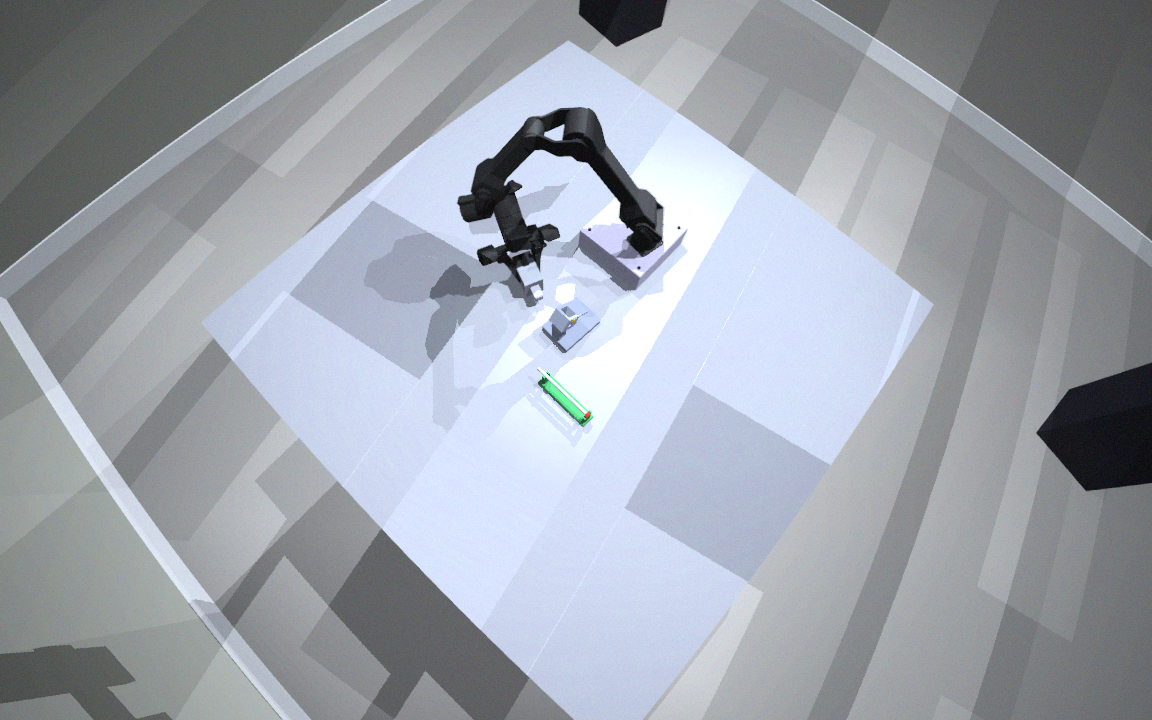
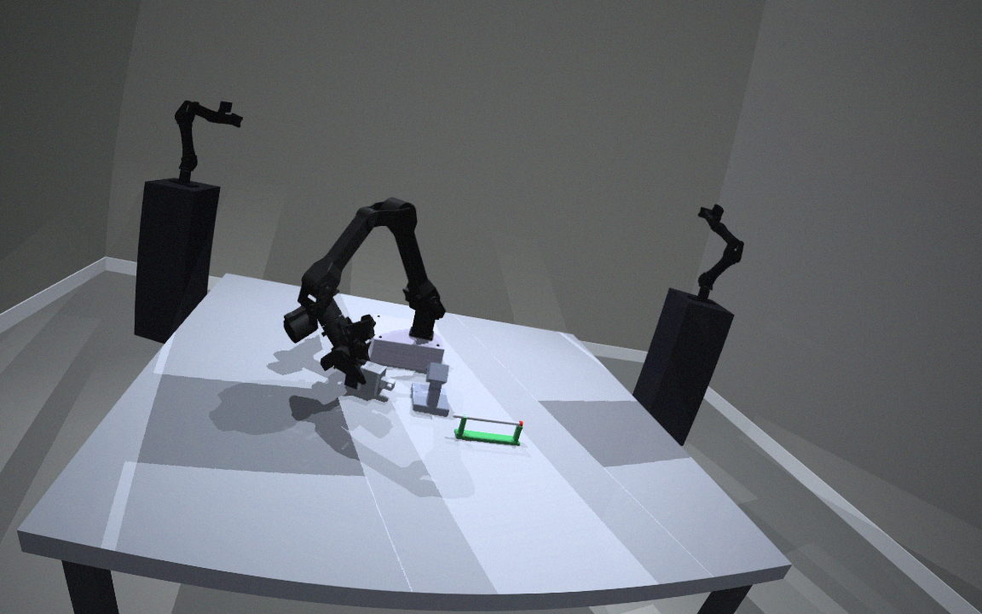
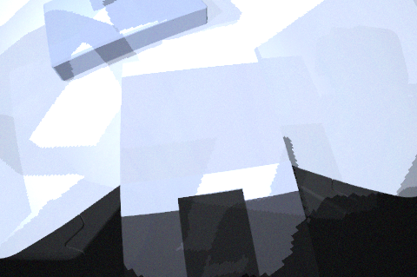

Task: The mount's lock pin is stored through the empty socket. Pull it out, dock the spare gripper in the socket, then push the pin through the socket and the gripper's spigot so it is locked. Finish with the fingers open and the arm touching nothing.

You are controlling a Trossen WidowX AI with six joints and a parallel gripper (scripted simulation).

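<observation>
My gripper tip is 150 mm to the right of the socket and 30 mm below it. Also, from my gripper tip: spare gripper: 10 mm to the left, 10 mm above; cradle: 100 mm ahead, 280 mm to the left.
</observation>
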